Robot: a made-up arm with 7 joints.
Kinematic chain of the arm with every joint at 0, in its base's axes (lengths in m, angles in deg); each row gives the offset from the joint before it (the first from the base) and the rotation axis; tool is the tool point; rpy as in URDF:
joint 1: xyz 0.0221 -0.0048 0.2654 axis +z
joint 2: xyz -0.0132 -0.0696 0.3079 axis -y
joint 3: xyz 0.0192 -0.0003 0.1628 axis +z
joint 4: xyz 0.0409 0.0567 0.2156 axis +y
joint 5: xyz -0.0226 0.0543 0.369 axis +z
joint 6: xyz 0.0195 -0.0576 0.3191 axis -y
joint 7: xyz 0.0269 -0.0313 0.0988 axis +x
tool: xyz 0.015 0.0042 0.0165 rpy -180 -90 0
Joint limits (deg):
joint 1: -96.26..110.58
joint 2: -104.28..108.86
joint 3: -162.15..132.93
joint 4: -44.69..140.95
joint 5: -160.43..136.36
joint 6: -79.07..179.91
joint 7: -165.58..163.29
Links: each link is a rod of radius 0.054 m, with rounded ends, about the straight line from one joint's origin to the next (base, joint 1, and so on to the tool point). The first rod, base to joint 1, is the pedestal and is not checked.
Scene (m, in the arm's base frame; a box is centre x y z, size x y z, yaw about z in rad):
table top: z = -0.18
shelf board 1: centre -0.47 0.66 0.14 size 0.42 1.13 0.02 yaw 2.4
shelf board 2: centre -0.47 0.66 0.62 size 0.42 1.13 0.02 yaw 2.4
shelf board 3: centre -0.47 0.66 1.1 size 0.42 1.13 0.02 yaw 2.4
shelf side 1: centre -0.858 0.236 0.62 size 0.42 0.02 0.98 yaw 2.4
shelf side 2: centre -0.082 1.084 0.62 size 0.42 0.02 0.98 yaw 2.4
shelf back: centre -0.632 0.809 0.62 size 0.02 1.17 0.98 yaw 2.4
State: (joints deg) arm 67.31 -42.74 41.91 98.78 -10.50 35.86 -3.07
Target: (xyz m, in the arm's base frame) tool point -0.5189 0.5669 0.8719
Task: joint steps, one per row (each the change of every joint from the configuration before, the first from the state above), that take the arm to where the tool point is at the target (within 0.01 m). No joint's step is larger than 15 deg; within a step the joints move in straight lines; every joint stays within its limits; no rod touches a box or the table.
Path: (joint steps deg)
1: -5.31 12.95 -0.92 12.42 1.76 0.58 -0.36
2: -5.30 12.95 -0.91 12.42 1.77 0.57 -0.37
3: -5.31 12.94 -0.92 12.41 1.76 0.58 -0.36
4: 6.45 12.55 1.05 0.99 4.93 12.56 0.21
5: 6.44 12.54 1.04 0.98 4.92 12.55 0.22
6: 6.45 12.54 1.05 0.98 4.92 12.56 0.21
7: 6.45 12.54 1.04 0.99 4.93 12.55 0.22
8: 6.44 12.54 1.05 0.98 4.92 12.56 0.21
9: -1.78 -12.04 3.06 -8.25 -5.82 -11.26 -0.21
10: -1.79 -12.05 3.05 -8.24 -5.83 -11.25 -0.21
11: -1.78 -12.05 3.06 -8.25 -5.82 -11.25 -0.22
12: -1.78 -12.05 3.06 -8.24 -5.82 -11.26 -0.21
13: -1.79 -12.05 3.06 -8.25 -5.82 -11.25 -0.22

